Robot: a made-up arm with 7 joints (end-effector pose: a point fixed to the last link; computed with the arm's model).
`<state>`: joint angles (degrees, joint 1 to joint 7).
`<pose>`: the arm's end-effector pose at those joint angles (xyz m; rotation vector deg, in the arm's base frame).
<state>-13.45 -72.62 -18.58 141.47 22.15 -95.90 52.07</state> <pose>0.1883 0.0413 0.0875 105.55 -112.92 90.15</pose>
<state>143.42 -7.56 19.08 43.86 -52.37 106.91 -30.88</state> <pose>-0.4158 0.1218 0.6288 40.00 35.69 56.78</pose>
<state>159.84 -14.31 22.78 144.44 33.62 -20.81 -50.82</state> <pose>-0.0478 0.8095 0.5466 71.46 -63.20 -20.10</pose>
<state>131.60 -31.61 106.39 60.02 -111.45 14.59 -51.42</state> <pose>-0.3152 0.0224 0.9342 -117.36 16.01 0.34</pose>
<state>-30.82 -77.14 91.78 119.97 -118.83 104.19 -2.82</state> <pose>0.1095 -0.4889 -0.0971 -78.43 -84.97 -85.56</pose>
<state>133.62 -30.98 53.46 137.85 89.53 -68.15 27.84</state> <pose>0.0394 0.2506 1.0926 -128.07 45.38 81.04</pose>
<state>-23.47 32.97 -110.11 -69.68 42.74 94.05 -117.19</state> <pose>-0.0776 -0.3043 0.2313 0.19 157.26 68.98</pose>
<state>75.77 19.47 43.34 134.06 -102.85 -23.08 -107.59</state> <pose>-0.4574 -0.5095 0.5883 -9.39 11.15 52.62</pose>
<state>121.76 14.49 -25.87 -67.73 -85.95 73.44 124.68</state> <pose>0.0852 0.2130 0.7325 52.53 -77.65 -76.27</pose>
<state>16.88 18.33 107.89 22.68 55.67 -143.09 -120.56</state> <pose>-0.1827 -0.1389 -0.0799 14.68 -19.58 -77.39</pose>
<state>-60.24 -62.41 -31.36 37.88 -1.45 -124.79 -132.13</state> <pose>0.2411 -0.2997 -0.2992 28.21 65.40 142.13</pose>
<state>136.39 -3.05 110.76 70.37 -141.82 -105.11 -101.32</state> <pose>-0.2582 0.0271 0.4177 68.84 23.78 110.42</pose>
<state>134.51 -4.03 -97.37 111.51 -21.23 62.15 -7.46</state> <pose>-0.0882 0.2148 1.2630 -126.09 82.67 49.77</pose>
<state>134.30 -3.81 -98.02 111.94 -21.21 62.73 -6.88</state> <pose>-0.0931 0.2035 1.2641 -124.48 82.30 49.24</pose>
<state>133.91 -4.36 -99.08 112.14 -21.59 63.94 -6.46</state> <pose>-0.0913 0.1906 1.2651 -122.33 82.74 48.94</pose>
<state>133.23 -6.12 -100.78 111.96 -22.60 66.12 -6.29</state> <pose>-0.0788 0.1753 1.2662 -119.33 84.40 48.98</pose>
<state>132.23 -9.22 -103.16 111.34 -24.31 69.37 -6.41</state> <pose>-0.0548 0.1571 1.2664 -115.41 87.43 49.37</pose>
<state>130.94 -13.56 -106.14 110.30 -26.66 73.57 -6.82</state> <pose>-0.0202 0.1354 1.2644 -110.61 91.69 50.09</pose>
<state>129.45 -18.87 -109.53 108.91 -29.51 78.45 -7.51</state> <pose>0.0223 0.1108 1.2587 -105.13 96.87 51.12</pose>
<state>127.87 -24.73 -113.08 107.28 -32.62 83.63 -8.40</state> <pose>0.0690 0.0838 1.2481 -99.28 102.54 52.37</pose>
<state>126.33 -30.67 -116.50 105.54 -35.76 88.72 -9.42</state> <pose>0.1154 0.0567 1.2331 -93.48 108.23 53.72</pose>
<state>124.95 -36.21 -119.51 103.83 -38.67 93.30 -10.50</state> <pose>0.1579 0.0317 1.2151 -88.23 113.46 55.10</pose>
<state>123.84 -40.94 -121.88 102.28 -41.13 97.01 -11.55</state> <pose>0.1938 0.0113 1.1968 -83.98 117.84 56.45</pose>
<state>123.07 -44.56 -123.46 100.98 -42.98 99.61 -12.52</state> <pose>0.2217 -0.0028 1.1808 -81.14 121.10 57.76</pose>
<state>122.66 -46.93 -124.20 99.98 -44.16 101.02 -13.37</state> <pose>0.2414 -0.0095 1.1693 -79.90 123.11 58.98</pose>
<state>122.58 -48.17 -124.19 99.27 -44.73 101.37 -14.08</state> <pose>0.2539 -0.0092 1.1626 -80.12 124.01 60.10</pose>
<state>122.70 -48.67 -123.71 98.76 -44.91 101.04 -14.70</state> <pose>0.2619 -0.0043 1.1594 -81.29 124.19 61.15</pose>
